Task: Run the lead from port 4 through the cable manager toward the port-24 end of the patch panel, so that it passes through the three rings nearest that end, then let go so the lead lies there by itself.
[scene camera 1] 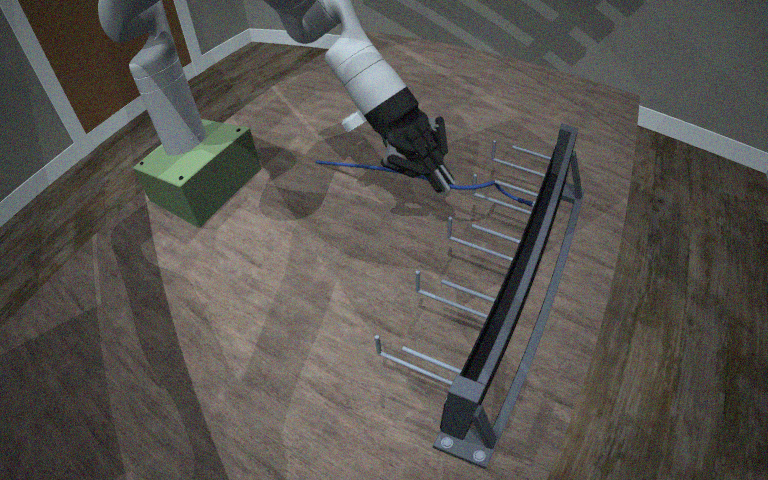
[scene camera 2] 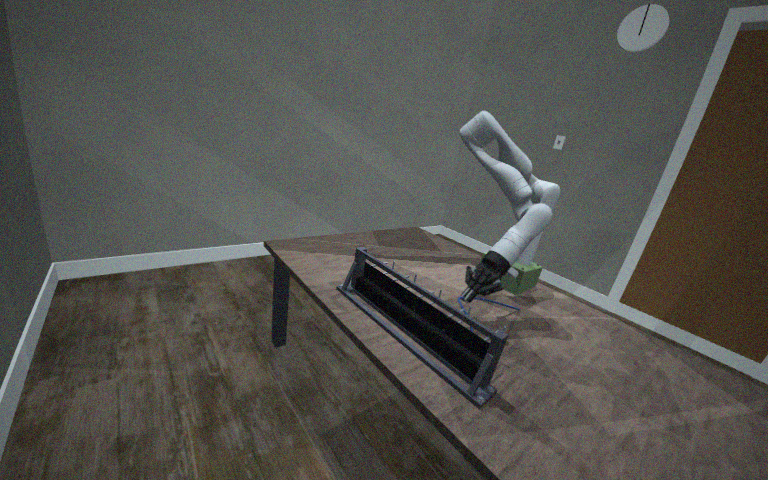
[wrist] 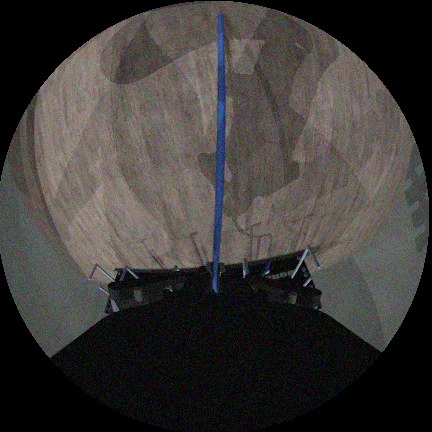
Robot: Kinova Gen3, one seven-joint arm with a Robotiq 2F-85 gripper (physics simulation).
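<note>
The blue lead (scene camera 1: 472,186) (scene camera 2: 501,305) (wrist: 220,125) comes from the panel near its far end in scene camera 1, bends at a rod tip of the second cable ring (scene camera 1: 504,203) from that end, and runs to my gripper. My gripper (scene camera 1: 446,182) (scene camera 2: 466,296) is shut on the lead, out in front of the rings. The lead's free end extends past the fingers toward the robot base. The patch panel (scene camera 1: 523,257) (scene camera 2: 419,308) carries several rings with upturned tips; the nearest ring (scene camera 1: 416,368) stands away from the lead. Port numbers are unreadable; the fingertips are mostly hidden in the wrist view.
The green base block (scene camera 1: 199,183) (scene camera 2: 523,278) stands behind the gripper, with the arm above it. The panel's grey foot (scene camera 1: 462,450) is bolted near one end. Ring uprights such as this post (scene camera 1: 417,281) rise above the wooden table (scene camera 1: 254,339).
</note>
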